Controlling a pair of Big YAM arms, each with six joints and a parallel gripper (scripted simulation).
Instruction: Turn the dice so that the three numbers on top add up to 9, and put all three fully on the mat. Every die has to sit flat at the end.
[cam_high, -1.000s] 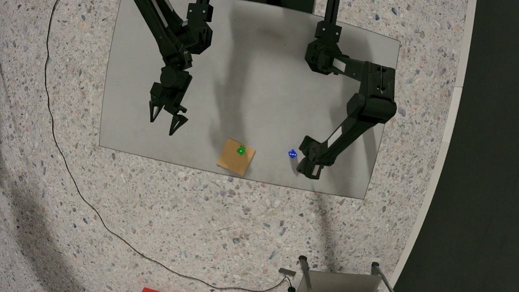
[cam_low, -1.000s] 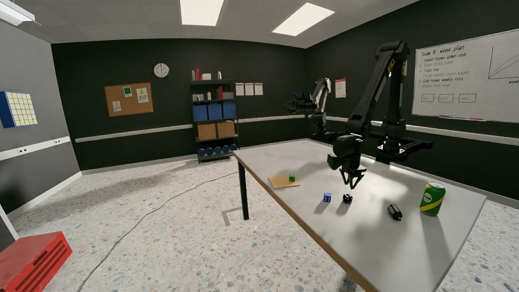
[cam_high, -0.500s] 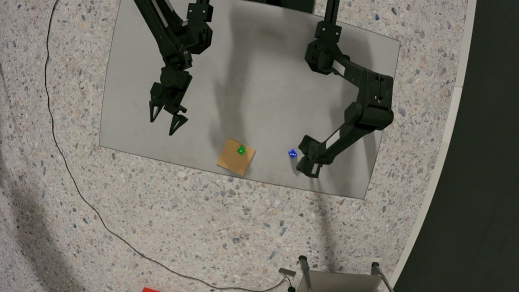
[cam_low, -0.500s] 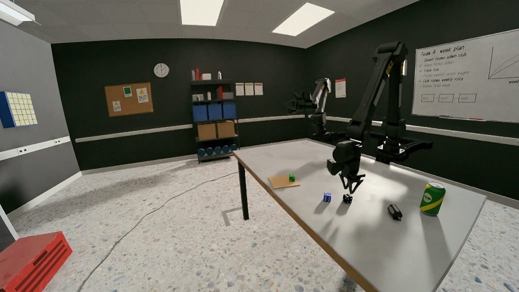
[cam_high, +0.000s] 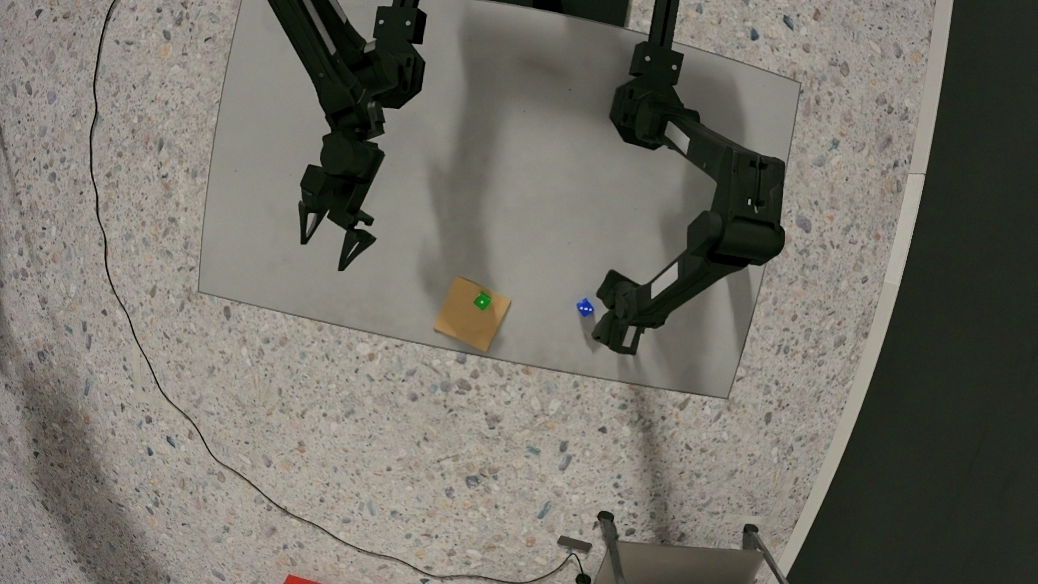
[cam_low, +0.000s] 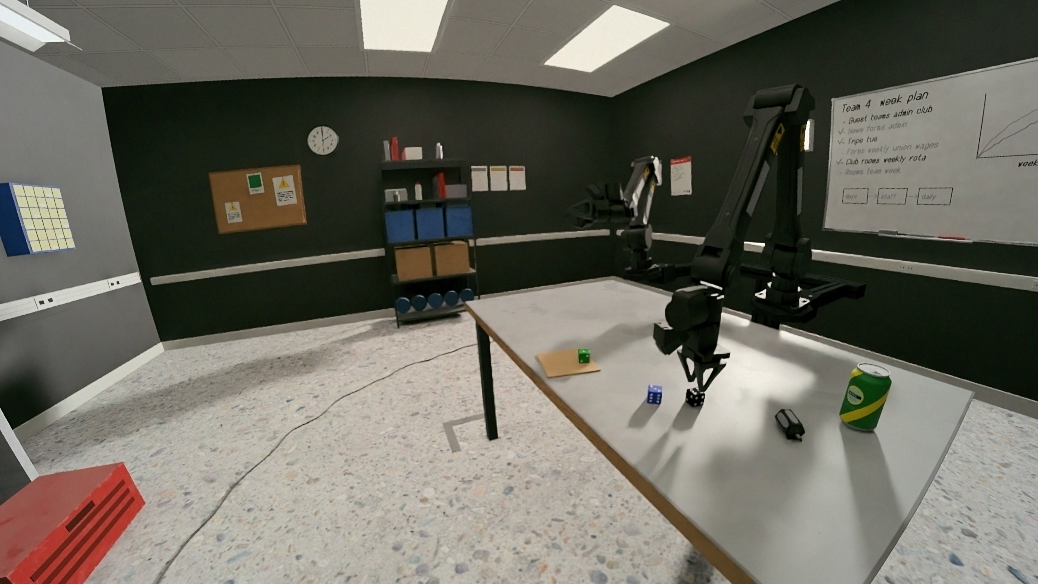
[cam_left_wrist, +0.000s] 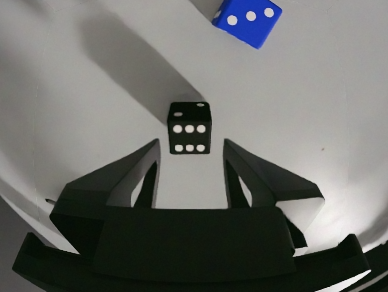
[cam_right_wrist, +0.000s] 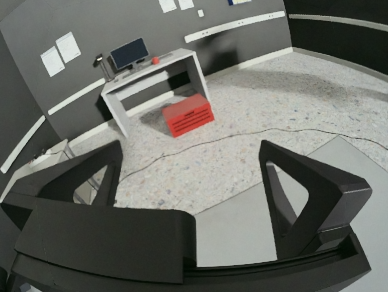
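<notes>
Right now the black die is 30 mm below my left hand. The rest, counted from my left hand: blue die 70 mm ahead, 60 mm to the right, 30 mm below; brown square mat 320 mm to the right, 130 mm ahead, 50 mm below; green die 300 mm to the right, 90 mm ahead, 30 mm below.
</notes>
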